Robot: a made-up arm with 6 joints. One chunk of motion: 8 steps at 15 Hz.
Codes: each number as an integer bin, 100 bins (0 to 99) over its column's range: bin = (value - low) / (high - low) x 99, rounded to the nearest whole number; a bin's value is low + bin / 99 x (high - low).
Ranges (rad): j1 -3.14..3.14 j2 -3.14..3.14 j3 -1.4..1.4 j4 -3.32..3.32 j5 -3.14..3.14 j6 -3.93..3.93
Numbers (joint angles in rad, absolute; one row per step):
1: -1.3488 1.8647 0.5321 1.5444 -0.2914 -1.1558
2: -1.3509 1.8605 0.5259 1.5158 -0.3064 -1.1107
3: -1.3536 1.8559 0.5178 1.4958 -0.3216 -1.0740
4: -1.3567 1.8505 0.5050 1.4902 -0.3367 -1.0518
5: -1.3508 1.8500 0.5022 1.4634 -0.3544 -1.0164
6: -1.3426 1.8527 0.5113 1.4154 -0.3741 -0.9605
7: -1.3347 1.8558 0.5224 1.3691 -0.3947 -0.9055
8: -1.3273 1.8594 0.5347 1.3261 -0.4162 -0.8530
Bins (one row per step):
1: 28 79 68 73 45 35
2: 28 79 68 72 45 36
3: 28 79 68 72 44 36
4: 28 79 67 72 44 36
5: 28 79 67 71 44 37
6: 28 79 68 71 44 37
7: 28 79 68 70 43 38
8: 29 79 68 69 43 39

